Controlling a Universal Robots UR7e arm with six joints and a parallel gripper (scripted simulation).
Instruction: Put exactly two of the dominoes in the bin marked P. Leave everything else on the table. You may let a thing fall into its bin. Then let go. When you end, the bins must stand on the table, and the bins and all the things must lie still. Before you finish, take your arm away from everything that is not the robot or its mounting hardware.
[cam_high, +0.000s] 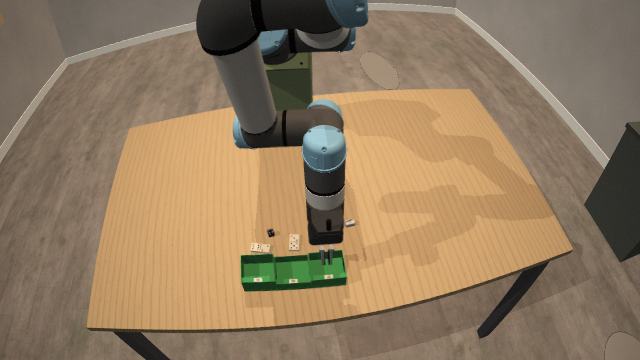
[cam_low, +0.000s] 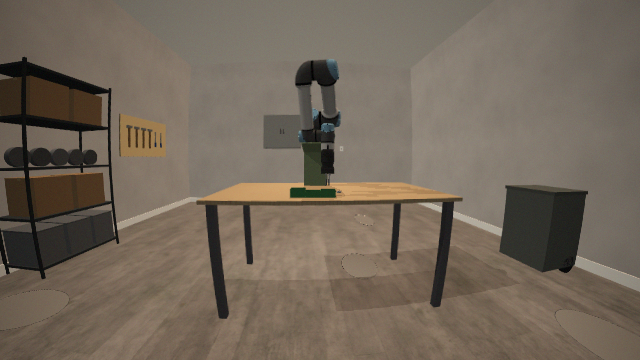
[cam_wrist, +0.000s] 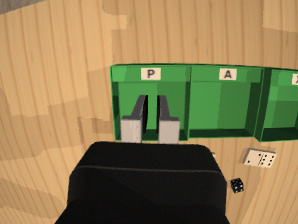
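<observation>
My gripper is now 14 cm past the domino, 2 cm to the right of it and 8 cm above it. Round my hand: grey piece (16 cm behind, 7 cm to the left, 7 cm below); then bin marked P (8 cm to the right, 6 cm below).
</observation>
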